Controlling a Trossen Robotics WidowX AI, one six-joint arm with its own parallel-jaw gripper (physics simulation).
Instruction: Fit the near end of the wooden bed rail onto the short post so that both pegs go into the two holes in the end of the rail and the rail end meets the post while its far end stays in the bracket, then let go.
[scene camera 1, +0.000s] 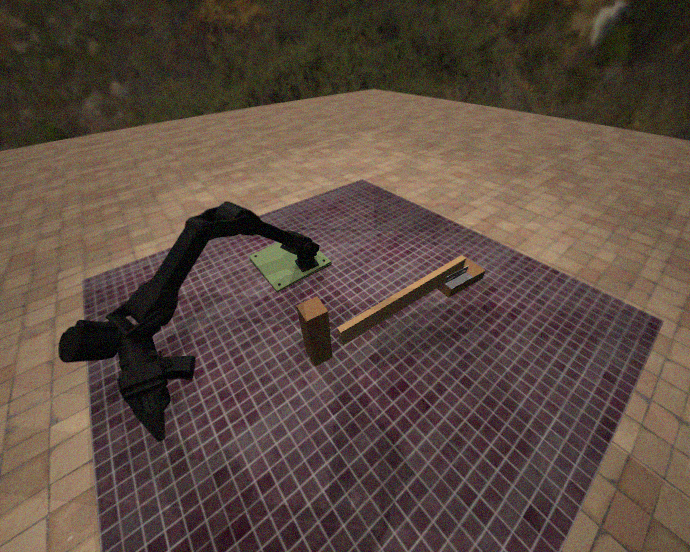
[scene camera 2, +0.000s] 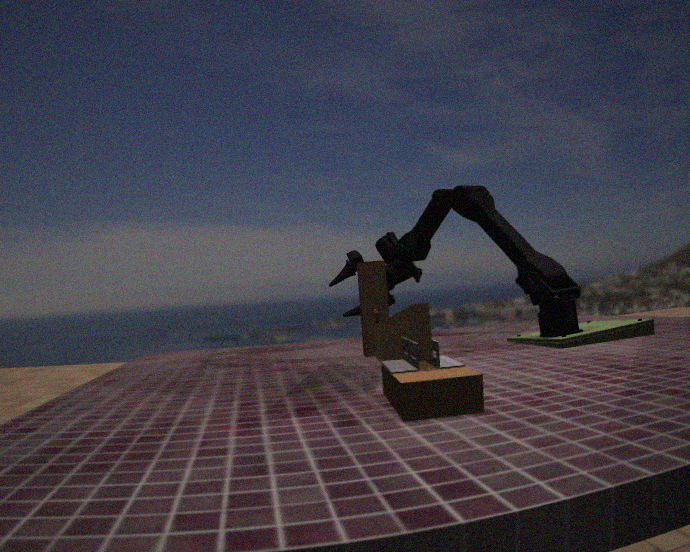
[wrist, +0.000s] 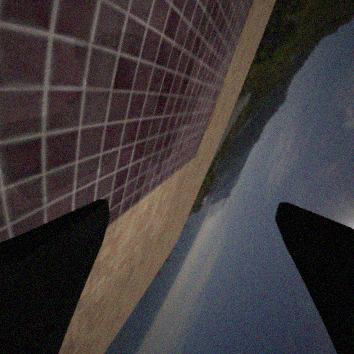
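Seen in the pictures: gripper, fingertip midpoint: (scene camera 1: 160, 437) (scene camera 2: 336, 300) (wrist: 194, 209); arm's base at its link origin: (scene camera 1: 306, 263) (scene camera 2: 561, 334).
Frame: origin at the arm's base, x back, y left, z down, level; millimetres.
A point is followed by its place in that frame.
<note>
The wooden bed rail (scene camera 1: 397, 301) @[x -340, y 115, z -51 mm] (scene camera 2: 413, 333) @[x -339, y 371, z -57 mm] runs between the short post and the bracket. Its far end sits between the metal plates of the bracket (scene camera 1: 475, 269) @[x -347, y 437, z -20 mm] (scene camera 2: 438, 392) @[x -334, y 462, z -8 mm]. Its near end is beside the upright short post (scene camera 1: 316, 334) @[x -356, y -132, z -107 mm] (scene camera 2: 371, 293) @[x -337, y -98, z -103 mm], with a narrow gap between them in scene camera 1. The holes in the rail end are hidden, and the pegs cannot be made out clearly. My gripper (scene camera 1: 160, 432) @[x -393, y -450, z -92 mm] (scene camera 2: 338, 299) @[x -393, y -450, z -92 mm] (wrist: 194, 209) @[x -393, y -450, z -92 mm] is open and empty, off to the left of the post in scene camera 1, above the mat and apart from rail and post.
The arm's base stands on a green plate (scene camera 1: 267, 266) @[x 59, y -123, z 1 mm] (scene camera 2: 624, 329) @[x 103, y 60, z -1 mm], to the left of the rail in scene camera 1. The arm arches up from it and down to the gripper. A purple tiled mat (scene camera 1: 402, 431) @[x -581, y -61, z 16 mm] (scene camera 2: 201, 460) @[x -535, y 546, z 16 mm] (wrist: 65, 110) @[x -409, y -435, z 16 mm] lies under the post and bracket.
</note>
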